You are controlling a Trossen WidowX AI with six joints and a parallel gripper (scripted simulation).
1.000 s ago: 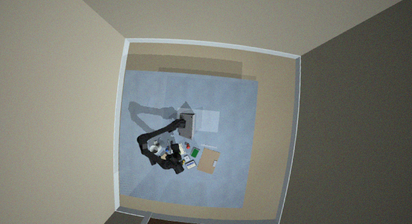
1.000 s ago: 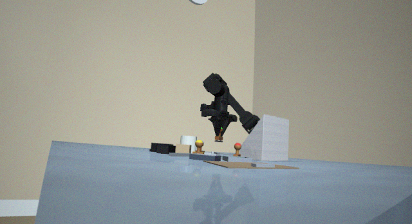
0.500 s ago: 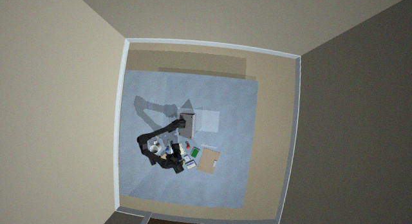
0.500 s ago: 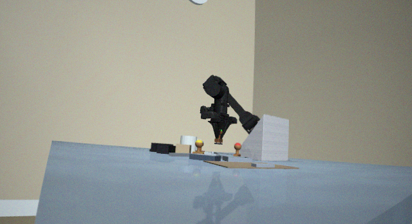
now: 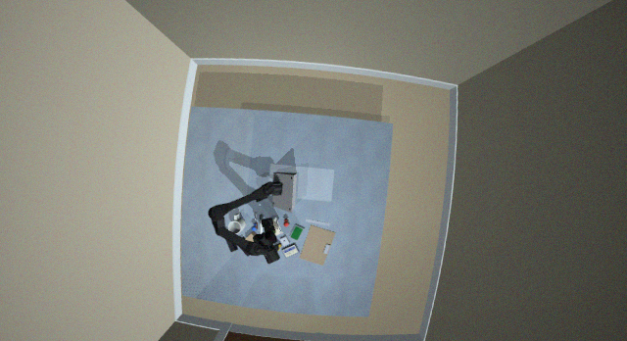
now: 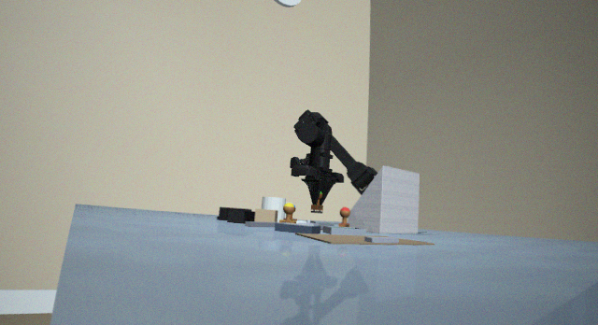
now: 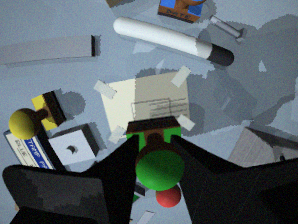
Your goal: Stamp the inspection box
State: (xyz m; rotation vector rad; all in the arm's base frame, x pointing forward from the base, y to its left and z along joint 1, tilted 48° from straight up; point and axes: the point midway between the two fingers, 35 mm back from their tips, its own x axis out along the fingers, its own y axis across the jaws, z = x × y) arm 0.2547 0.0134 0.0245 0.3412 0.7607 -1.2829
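Now: gripper tip 70 mm above the white inspection card. Also, from my gripper tip: green-knobbed stamp: right at my gripper tip; red-knobbed stamp: 50 mm behind, 70 mm to the left, 50 mm below; white marker: 20 mm behind, 90 mm to the right, 60 mm below.
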